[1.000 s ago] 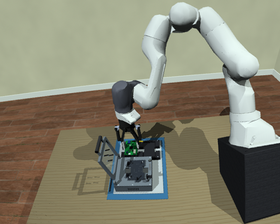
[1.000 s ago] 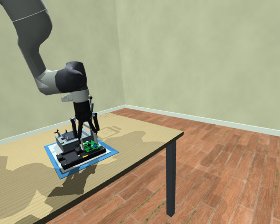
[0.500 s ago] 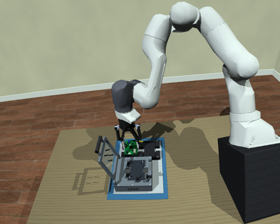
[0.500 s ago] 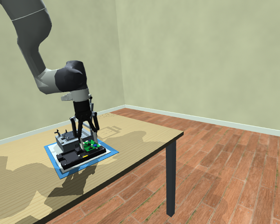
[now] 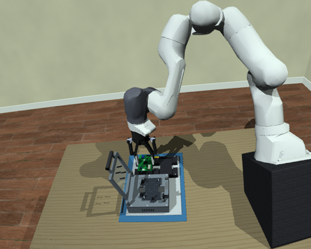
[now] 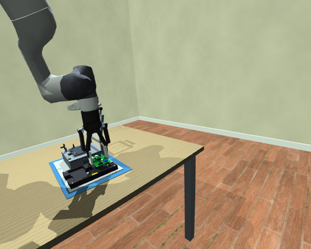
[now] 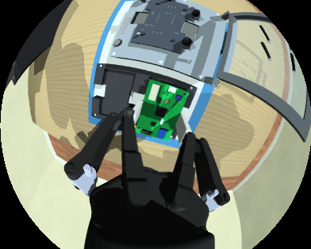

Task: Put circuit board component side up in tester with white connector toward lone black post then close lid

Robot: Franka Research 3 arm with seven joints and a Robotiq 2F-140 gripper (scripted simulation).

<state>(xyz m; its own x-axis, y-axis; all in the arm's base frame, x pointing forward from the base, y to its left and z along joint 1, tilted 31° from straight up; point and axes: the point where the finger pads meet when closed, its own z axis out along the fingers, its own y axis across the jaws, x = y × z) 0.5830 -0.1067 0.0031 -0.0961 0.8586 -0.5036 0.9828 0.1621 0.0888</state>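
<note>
My hand is 180 mm to the right of the lid, 110 mm below it and 60 mm short of it. From my hand the other things lie so: green circuit board (20 mm below).
</note>
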